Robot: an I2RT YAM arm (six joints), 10 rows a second.
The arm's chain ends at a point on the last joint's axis. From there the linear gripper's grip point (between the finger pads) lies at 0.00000 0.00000 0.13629 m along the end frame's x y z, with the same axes.
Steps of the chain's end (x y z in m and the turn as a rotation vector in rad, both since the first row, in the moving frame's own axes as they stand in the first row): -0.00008 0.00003 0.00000 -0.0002 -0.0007 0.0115; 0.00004 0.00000 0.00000 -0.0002 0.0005 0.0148; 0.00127 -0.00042 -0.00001 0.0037 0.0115 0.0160; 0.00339 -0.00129 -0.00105 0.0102 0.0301 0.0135; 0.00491 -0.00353 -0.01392 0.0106 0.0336 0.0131; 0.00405 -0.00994 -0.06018 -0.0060 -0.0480 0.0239; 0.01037 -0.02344 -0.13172 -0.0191 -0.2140 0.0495; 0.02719 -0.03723 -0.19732 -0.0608 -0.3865 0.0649; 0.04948 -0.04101 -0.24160 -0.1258 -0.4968 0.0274; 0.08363 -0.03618 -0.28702 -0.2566 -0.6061 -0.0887
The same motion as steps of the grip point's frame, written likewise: -0.00018 0.00006 0.00000 -0.0002 -0.0007 0.0115; 0.00011 0.00003 0.00000 -0.0002 0.0005 0.0148; 0.00284 -0.00091 -0.00002 0.0037 0.0115 0.0160; 0.00750 -0.00265 -0.00112 0.0102 0.0301 0.0135; 0.00950 -0.00494 -0.01400 0.0106 0.0336 0.0131; -0.00250 -0.00920 -0.06034 -0.0060 -0.0480 0.0239; -0.01862 -0.02158 -0.13485 -0.0191 -0.2140 0.0495; -0.02438 -0.03085 -0.20762 -0.0608 -0.3865 0.0649; -0.01553 -0.02551 -0.25911 -0.1258 -0.4968 0.0274; 0.00846 -0.00019 -0.31547 -0.2566 -0.6061 -0.0887
